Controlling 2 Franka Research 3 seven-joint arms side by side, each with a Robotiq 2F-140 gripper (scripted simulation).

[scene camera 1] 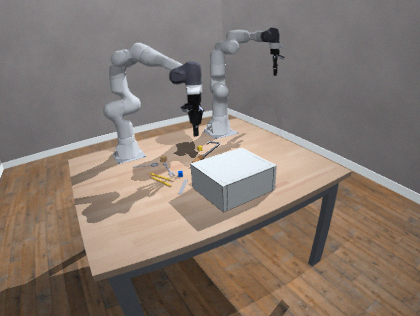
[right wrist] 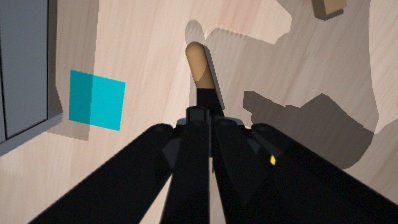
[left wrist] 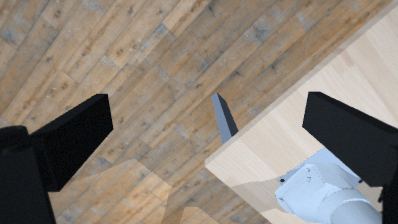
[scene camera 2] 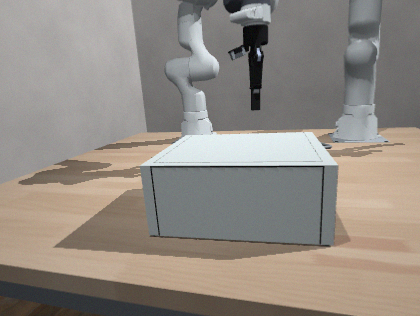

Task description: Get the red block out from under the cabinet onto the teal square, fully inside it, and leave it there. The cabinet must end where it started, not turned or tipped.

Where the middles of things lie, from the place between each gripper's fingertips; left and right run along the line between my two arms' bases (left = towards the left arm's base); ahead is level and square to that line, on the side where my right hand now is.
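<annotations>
The hook tool [right wrist: 195, 52] is 11 cm behind my right hand, 9 cm to the left of it and 19 cm below it. As for the teal square [right wrist: 94, 100], it sits 17 cm ahead of my right hand, 10 cm to the left of it and 20 cm below it.
The hook tool is 850 mm to the right of my left hand, 270 mm ahead of it and 400 mm below it, and going by their middles, the hook tool is the nearest to my left hand of the things named here. The teal square is 840 mm to the right of my left hand, 540 mm ahead of it and 410 mm below it.
</annotations>
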